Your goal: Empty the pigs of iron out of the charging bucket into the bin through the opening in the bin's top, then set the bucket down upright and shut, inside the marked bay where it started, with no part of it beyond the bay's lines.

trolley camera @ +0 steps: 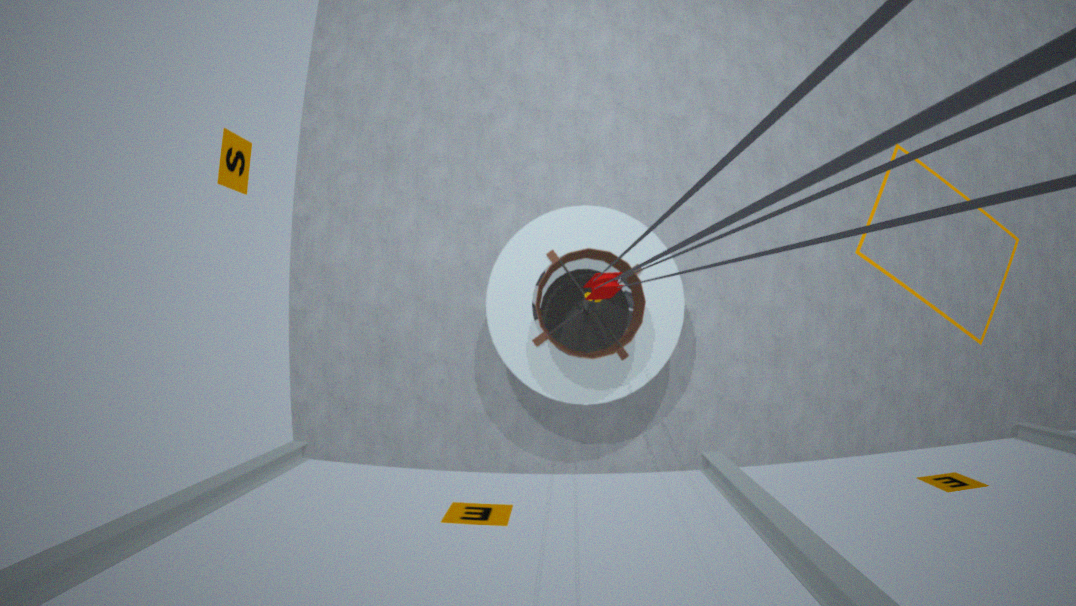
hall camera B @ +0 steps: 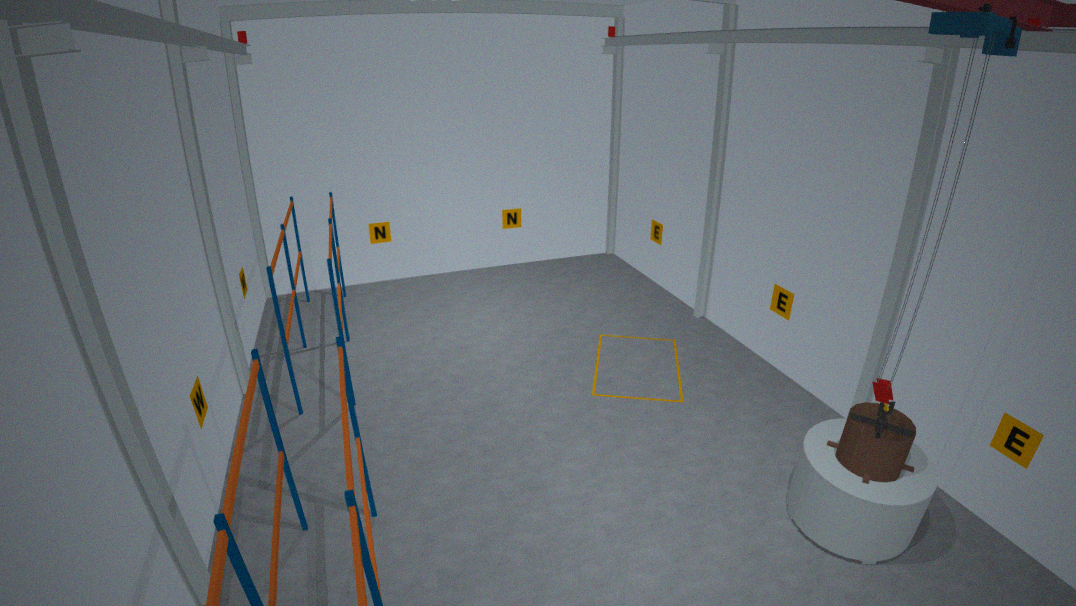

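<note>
The brown charging bucket (hall camera B: 873, 453) (trolley camera: 639, 304) stands upright on the round pale bin (hall camera B: 850, 515) (trolley camera: 512, 301), its side lugs spread over the bin's top. In the trolley view a dark round surface shows low inside the bucket, with a pale gap around part of it; no separate pigs can be made out there. What lies inside the bin is hidden. My hook (hall camera B: 886, 408) (trolley camera: 593, 295), under the tilted red block, is at the bucket's dark hanger, low over its crossbars, and appears engaged. The yellow-lined bay (hall camera B: 638, 398) (trolley camera: 919, 297) is marked on the floor, apart from the bin.
Blue and orange racking (hall camera B: 344, 421) runs along the west wall. The east wall with its columns (hall camera B: 914, 188) (trolley camera: 790, 519) stands close beside the bin. The south wall sign (trolley camera: 234, 161) shows at the left of the trolley view. The blue trolley (hall camera B: 971, 24) is high above.
</note>
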